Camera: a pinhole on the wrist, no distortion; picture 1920 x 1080 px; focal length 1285.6 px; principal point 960.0 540.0 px. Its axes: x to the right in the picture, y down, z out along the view. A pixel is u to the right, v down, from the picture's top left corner.
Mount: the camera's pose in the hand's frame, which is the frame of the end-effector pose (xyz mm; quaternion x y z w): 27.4 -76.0 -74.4 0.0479 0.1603 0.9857 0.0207
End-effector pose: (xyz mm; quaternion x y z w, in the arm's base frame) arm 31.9 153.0 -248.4 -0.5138 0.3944 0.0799 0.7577
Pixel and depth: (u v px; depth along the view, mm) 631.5 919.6 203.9
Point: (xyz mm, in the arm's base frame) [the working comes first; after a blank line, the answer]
In the camera's frame: -52.1 60.2 203.9

204.6 203.7 -242.4
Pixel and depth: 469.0 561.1 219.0
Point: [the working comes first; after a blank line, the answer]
In the camera's frame: -83.6 3.6 219.0

194.7 214.4 -307.3
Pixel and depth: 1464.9 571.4 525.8
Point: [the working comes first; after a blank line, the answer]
In the camera's frame: 206.5 12.8 525.8

129.7 603.1 -155.2
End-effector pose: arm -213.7 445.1 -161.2 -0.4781 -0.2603 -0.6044 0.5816
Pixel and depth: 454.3 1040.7 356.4
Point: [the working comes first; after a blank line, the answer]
In the camera's frame: -140.2 138.8 356.4

-204.7 630.0 159.0
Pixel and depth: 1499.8 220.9 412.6
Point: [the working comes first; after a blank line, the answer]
In the camera's frame: 173.2 -102.4 412.6

7.4 720.0 -167.3
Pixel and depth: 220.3 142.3 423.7
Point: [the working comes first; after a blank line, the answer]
In the camera's frame: -243.8 -131.1 423.7

60.4 498.7 183.6
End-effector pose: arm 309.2 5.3 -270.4 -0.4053 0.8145 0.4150 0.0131
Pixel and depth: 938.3 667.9 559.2
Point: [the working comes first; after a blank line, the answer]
In the camera's frame: -9.4 55.6 559.2

68.3 283.7 -580.6
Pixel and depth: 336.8 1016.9 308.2
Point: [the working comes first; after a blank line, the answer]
In the camera's frame: -149.4 114.3 308.2

161.0 5.9 -564.4
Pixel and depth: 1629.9 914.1 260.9
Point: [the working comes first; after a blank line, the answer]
In the camera's frame: 135.9 75.9 260.9

338.8 183.1 -415.7
